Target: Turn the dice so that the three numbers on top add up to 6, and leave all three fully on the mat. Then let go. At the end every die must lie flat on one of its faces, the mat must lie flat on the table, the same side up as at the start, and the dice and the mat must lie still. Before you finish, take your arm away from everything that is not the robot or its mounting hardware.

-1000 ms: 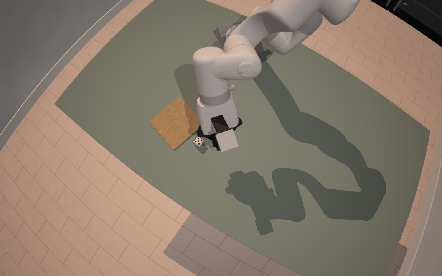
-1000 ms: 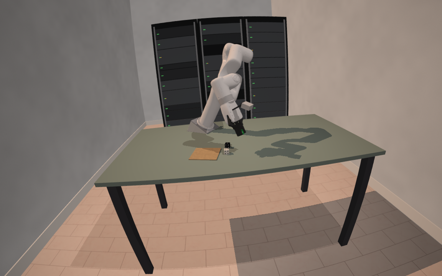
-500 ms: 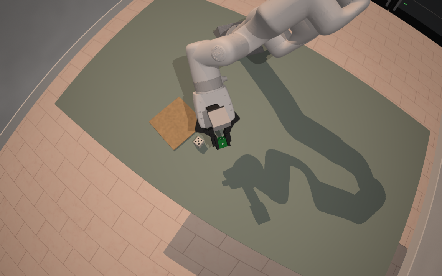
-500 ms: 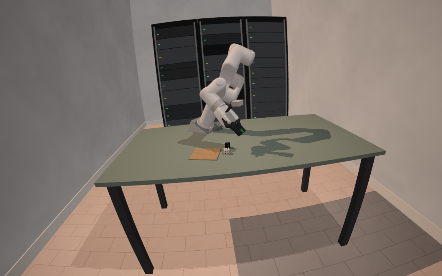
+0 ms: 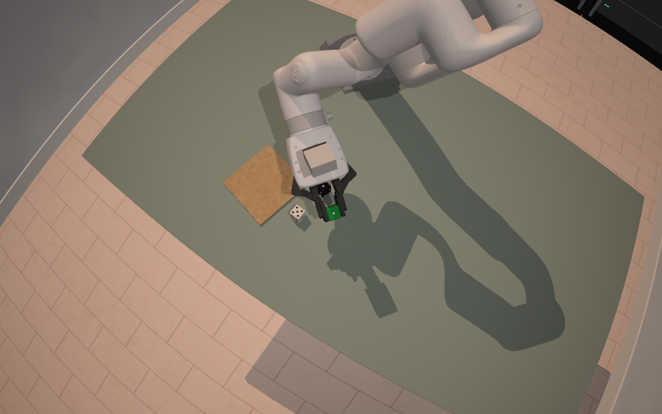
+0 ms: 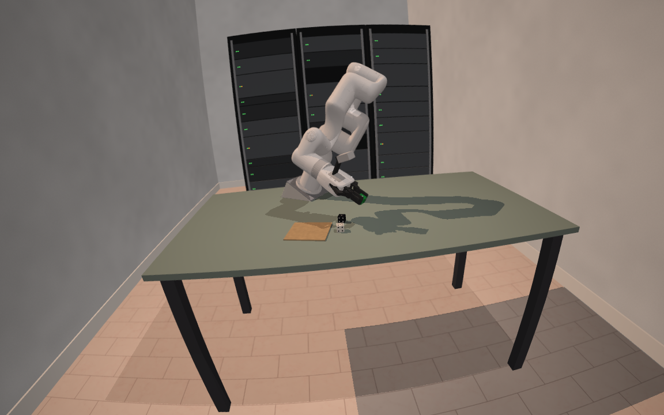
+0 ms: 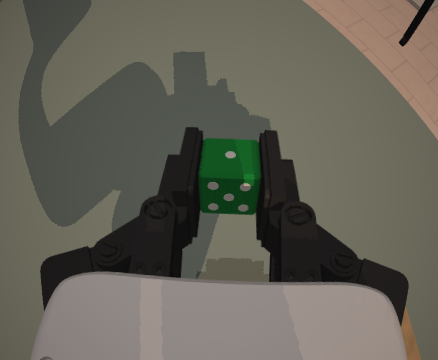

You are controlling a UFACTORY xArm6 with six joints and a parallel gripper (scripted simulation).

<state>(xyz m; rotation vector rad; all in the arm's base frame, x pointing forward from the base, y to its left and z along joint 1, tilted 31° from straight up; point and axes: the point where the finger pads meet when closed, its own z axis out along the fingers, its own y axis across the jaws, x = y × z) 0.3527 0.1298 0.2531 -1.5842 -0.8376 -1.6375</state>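
My gripper is now 50 mm past the black die, 70 mm to the left of it and 100 mm above it. From my hand the other things lie so: white die: 30 mm ahead, 70 mm to the right, 100 mm below; brown mat: 20 mm ahead, 180 mm to the right, 110 mm below; green die: 10 mm to the left, 10 mm below.
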